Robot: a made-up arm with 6 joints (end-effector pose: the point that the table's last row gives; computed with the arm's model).
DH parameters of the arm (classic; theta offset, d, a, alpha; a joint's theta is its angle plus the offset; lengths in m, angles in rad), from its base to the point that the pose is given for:
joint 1: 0 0.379 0 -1.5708
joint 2: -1.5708 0 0.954 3.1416
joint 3: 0 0 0 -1.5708
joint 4: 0 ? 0 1.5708
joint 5: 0 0.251 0 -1.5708
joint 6: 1.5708 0 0 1.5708
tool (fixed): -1.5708 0 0 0
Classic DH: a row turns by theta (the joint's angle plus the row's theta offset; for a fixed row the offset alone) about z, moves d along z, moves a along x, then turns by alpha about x.
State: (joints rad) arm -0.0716 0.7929 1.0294 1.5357 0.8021 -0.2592
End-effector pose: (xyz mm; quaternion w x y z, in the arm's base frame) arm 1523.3 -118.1 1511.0 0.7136 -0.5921 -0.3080 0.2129
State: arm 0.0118 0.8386 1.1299 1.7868 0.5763 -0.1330
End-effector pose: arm 1532.0 71.9 1519.6 0.6179 -0.7303 -0.2598 0.1316
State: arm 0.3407 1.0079 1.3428 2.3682 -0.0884 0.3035
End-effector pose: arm 1476.6 714.1 1360.3 0.2635 -0.9351 -0.1775 -0.1569
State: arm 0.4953 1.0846 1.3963 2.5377 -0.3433 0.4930
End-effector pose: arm 1386.8 984.0 1246.6 0.1384 -0.9398 -0.1556 -0.2710
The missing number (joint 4, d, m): -0.933
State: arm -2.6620 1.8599 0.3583 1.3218 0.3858 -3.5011
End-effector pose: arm -1112.3 -508.8 -806.9 0.4300 -0.5743 0.6042 0.3467
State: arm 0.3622 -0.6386 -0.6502 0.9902 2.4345 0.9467
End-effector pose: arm 391.7 1.2 1344.0 0.1943 -0.1118 -0.9728 0.0580
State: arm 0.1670 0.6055 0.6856 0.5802 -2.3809 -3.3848
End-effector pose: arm 1476.5 36.0 1375.2 0.1169 0.4295 -0.3391 -0.8288
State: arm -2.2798 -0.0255 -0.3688 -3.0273 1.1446 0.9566
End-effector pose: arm -360.6 -803.4 991.7 0.3939 -0.5271 0.4488 0.6046
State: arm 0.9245 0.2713 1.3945 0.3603 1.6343 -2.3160
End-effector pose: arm 536.6 321.3 2177.5 0.1931 -0.2460 0.2639 -0.9124
